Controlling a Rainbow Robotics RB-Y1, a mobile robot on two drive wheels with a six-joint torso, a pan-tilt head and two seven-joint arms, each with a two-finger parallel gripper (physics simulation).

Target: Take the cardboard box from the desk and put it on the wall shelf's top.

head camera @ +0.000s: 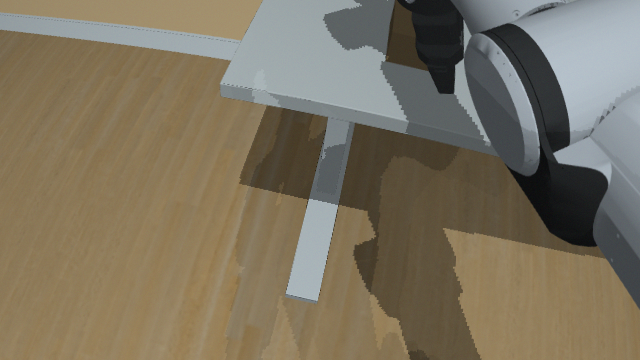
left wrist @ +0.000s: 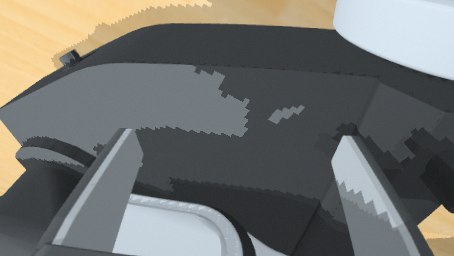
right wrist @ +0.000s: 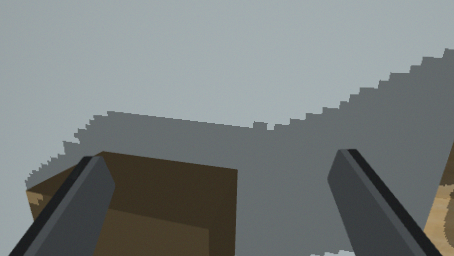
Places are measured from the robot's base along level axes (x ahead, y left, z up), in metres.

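Pixels of known places: left gripper, fingertip midpoint: point(left wrist: 236, 145); right gripper, fingertip midpoint: point(head camera: 447, 57) point(right wrist: 221, 167).
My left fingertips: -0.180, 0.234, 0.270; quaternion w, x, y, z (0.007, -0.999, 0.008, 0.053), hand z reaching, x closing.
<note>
Behind a point stands the place of what it marks, as x, y, z.
The brown cardboard box point(head camera: 404, 45) @[0.551, -0.297, 0.756] point(right wrist: 165, 185) @[0.561, -0.349, 0.750] stands on the light grey desk point(head camera: 300, 65) @[0.569, -0.165, 0.722] point(right wrist: 225, 60) @[0.514, -0.395, 0.722]. My right gripper point(head camera: 446, 91) point(right wrist: 221, 167) @[0.527, -0.351, 0.753] is open and empty. In the right wrist view the box sits low and left of centre; the left-hand finger in the picture overlaps it, and a gap shows between the box and the other finger. In the head camera the gripper hides part of the box. Whether a finger touches it, I cannot tell. My left gripper point(left wrist: 236, 145) @[-0.180, 0.234, 0.270] is open and empty, in front of the robot's dark base. The wall shelf does not show.
The desk's near edge and its pale foot bar point(head camera: 312, 250) show over the wooden floor point(head camera: 125, 200) @[0.905, 0.220, 0.001]. A wall with a white skirting board point(head camera: 150, 45) @[1.556, 0.118, 0.016] is at the upper left of the head camera. My right arm point(head camera: 575, 65) @[0.228, -0.191, 1.031] fills the upper right.
</note>
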